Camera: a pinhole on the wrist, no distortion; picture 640 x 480 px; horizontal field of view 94.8 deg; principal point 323.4 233.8 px. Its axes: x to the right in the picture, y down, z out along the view. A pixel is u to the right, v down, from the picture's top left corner.
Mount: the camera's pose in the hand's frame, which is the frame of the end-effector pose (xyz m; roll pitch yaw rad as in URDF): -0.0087 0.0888 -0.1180 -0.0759 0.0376 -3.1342
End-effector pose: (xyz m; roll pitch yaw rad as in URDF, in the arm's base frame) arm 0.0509 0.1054 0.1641 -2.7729 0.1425 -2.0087
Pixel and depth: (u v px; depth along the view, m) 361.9 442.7 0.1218
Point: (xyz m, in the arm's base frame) 0.0669 0.1278 0.1740
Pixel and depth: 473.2 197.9 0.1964
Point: 0.0488 0.2499 0.0760
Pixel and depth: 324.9 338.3 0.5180
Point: 0.3202 0.0592 -0.1387
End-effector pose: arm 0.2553 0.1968 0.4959 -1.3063 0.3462 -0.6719
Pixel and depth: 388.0 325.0 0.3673
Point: 0.3438 0.4001 0.6369
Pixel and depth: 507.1 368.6 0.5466
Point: 0.2687 0.6046 0.9038
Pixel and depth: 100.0 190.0 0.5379
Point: 0.8164 0.3361 0.3568
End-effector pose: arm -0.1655 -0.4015 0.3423 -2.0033 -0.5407 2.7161
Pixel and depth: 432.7 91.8 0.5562
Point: -0.3147 -0.6374 -0.1850
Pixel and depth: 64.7 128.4 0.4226
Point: -0.6760 -0.4008 0.2383
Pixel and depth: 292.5 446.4 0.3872
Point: -0.2679 -0.7034 0.4344
